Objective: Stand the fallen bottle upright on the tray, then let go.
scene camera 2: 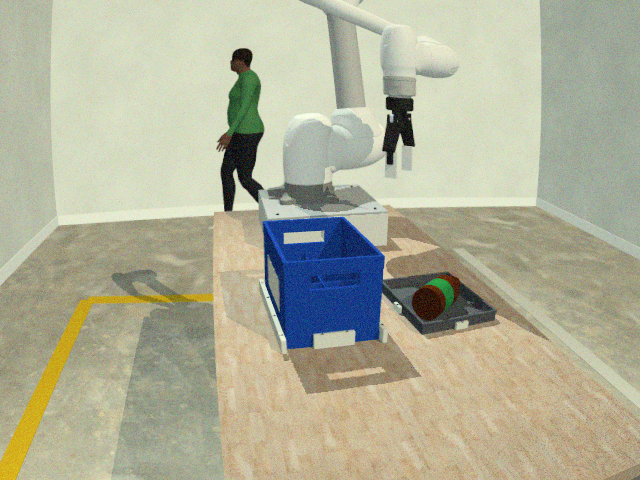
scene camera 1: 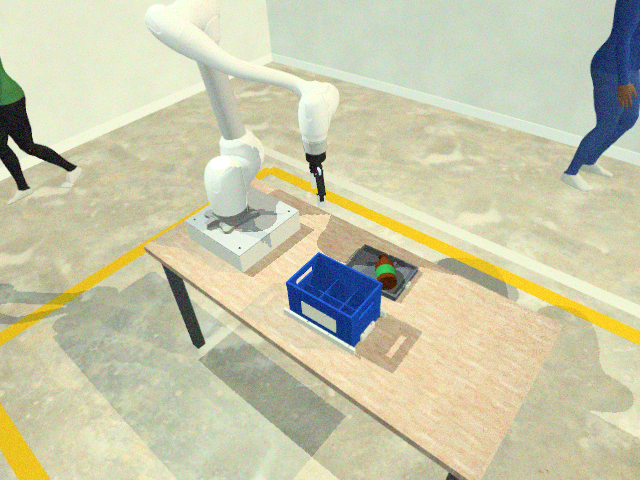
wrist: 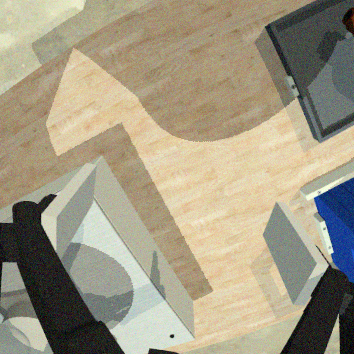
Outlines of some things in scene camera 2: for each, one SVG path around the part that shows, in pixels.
My gripper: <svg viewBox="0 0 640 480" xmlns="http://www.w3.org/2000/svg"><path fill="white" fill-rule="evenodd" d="M412 98L386 98L386 109L392 110L392 114L387 115L387 125L382 151L385 152L386 178L397 178L397 151L395 150L400 134L403 141L401 170L412 171L412 150L415 147L411 113L407 113L407 111L414 110Z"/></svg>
A brown bottle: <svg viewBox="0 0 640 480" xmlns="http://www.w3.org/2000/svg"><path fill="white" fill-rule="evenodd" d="M459 278L440 275L417 290L412 297L414 312L424 320L437 318L458 298Z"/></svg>
